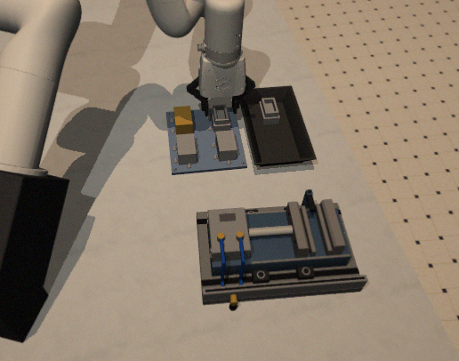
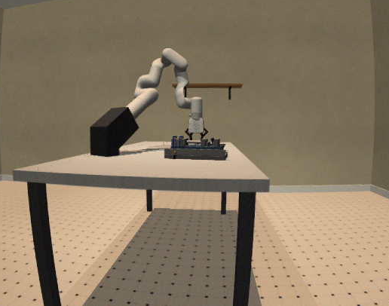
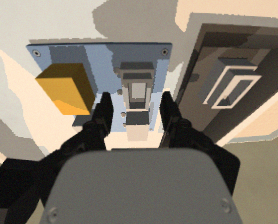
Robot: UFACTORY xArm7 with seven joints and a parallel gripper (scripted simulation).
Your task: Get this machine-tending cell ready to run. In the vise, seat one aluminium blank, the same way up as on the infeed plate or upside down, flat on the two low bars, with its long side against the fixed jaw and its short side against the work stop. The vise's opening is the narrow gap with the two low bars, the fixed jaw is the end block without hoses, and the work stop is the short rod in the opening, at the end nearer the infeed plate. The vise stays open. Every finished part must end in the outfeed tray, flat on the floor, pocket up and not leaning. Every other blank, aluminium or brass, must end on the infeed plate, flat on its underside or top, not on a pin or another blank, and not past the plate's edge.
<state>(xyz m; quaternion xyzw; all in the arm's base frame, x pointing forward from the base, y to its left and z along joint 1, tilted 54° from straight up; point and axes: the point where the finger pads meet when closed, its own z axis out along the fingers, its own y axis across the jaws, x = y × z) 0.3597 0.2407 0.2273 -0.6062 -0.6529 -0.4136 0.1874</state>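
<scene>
Right now my hand is 90 mm past the brass blank, 40 mm above it and 20 mm to the left of it. Also, from my hand: hosed end block: 350 mm to the right, 40 mm ahead, 10 mm above.
</scene>
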